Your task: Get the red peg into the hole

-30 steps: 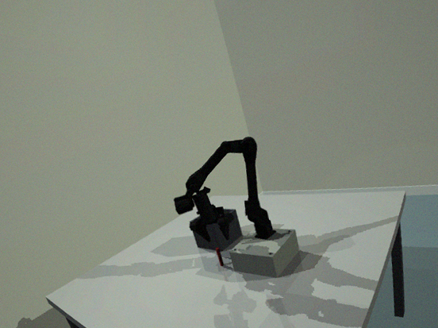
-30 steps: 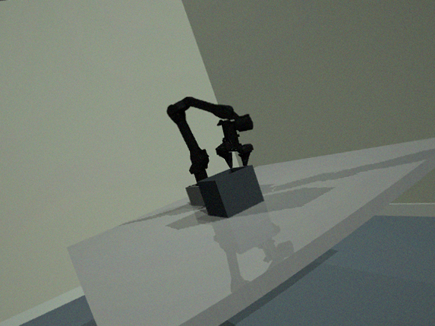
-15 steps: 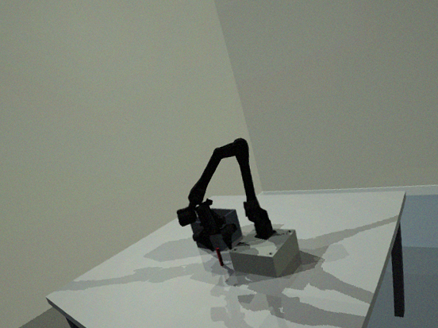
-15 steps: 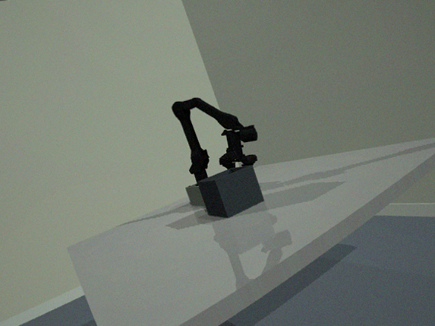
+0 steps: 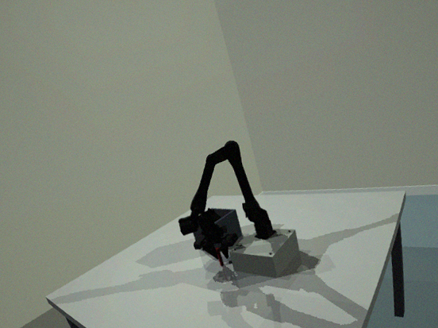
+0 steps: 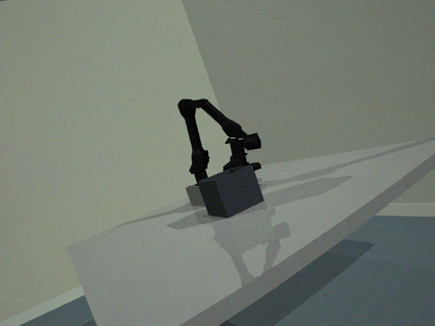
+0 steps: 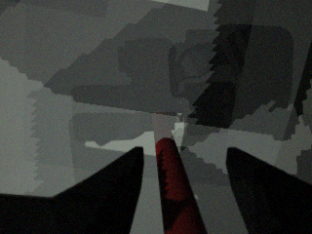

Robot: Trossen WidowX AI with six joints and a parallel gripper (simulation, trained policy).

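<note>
Right now the red peg is 1 cm to the left of my gripper tip and 1 cm above it.
</note>
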